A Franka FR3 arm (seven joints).
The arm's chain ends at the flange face. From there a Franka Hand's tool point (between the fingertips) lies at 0.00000 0.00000 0.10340 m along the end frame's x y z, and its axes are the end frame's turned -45 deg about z.
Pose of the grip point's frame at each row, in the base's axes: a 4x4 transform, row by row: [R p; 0 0 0 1], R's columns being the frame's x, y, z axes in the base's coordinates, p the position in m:
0.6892 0.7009 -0.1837 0.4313; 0.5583 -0.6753 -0.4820 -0.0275; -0.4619 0.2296 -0.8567 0.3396; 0 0 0 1
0.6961 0.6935 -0.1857 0.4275; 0.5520 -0.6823 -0.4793 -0.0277; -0.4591 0.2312 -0.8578 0.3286; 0 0 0 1
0.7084 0.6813 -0.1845 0.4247; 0.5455 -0.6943 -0.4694 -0.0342; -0.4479 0.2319 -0.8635 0.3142; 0 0 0 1
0.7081 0.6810 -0.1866 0.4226; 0.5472 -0.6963 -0.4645 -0.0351; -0.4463 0.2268 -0.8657 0.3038; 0 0 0 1
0.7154 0.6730 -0.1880 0.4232; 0.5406 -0.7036 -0.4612 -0.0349; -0.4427 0.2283 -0.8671 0.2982; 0 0 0 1
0.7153 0.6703 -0.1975 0.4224; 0.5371 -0.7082 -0.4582 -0.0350; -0.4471 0.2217 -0.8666 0.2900; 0 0 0 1
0.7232 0.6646 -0.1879 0.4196; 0.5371 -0.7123 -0.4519 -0.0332; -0.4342 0.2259 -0.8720 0.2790; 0 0 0 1
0.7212 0.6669 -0.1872 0.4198; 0.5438 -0.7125 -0.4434 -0.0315; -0.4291 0.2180 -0.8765 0.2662; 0 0 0 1
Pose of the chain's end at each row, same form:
0.9829 0.0083 -0.1837 0.4503; -0.0827 -0.8723 -0.4820 0.0223; -0.1643 0.4890 -0.8567 0.4282; 0 0 0 1
0.9826 -0.0018 -0.1857 0.4467; -0.0921 -0.8728 -0.4793 0.0219; -0.1611 0.4881 -0.8578 0.4173; 0 0 0 1
0.9827 -0.0192 -0.1845 0.4438; -0.1052 -0.8767 -0.4694 0.0143; -0.1527 0.4807 -0.8635 0.4035; 0 0 0 1
0.9822 -0.0192 -0.1866 0.4419; -0.1054 -0.8793 -0.4645 0.0129; -0.1552 0.4760 -0.8657 0.3933; 0 0 0 1
0.9817 -0.0300 -0.1880 0.4426; -0.1153 -0.8798 -0.4612 0.0128; -0.1516 0.4745 -0.8671 0.3879; 0 0 0 1
0.9798 -0.0318 -0.1975 0.4428; -0.1210 -0.8806 -0.4582 0.0124; -0.1594 0.4729 -0.8666 0.3796; 0 0 0 1
0.9813 -0.0414 -0.1879 0.4390; -0.1239 -0.8835 -0.4519 0.0135; -0.1473 0.4668 -0.8720 0.3692; 0 0 0 1
0.9815 -0.0384 -0.1872 0.4392; -0.1193 -0.8883 -0.4434 0.0143; -0.1493 0.4576 -0.8765 0.3568; 0 0 0 1

